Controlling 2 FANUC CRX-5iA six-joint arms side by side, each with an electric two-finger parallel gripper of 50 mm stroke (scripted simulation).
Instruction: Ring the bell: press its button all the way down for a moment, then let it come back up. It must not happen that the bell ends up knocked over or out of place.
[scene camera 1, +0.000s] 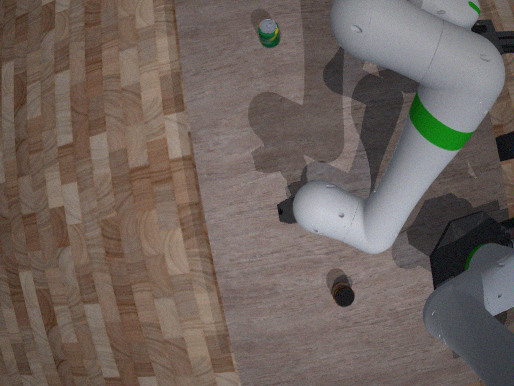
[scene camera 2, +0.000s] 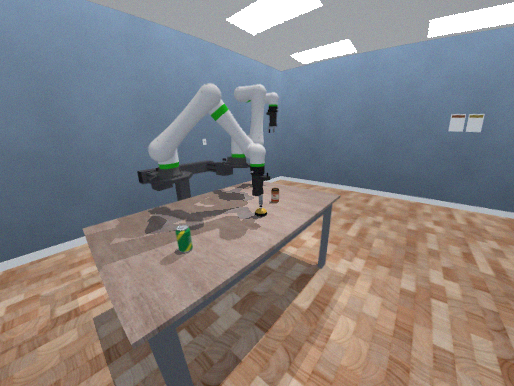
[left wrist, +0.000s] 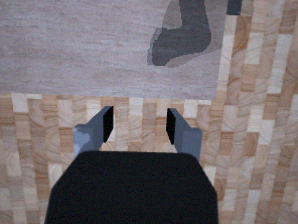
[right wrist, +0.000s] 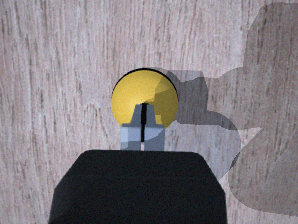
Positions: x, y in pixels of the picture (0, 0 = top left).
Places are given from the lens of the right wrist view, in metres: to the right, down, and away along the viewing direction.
my right gripper (right wrist: 144, 115): 0.00, 0.00, 0.17
bell (right wrist: 144, 85): -0.01, -0.03, 0.19
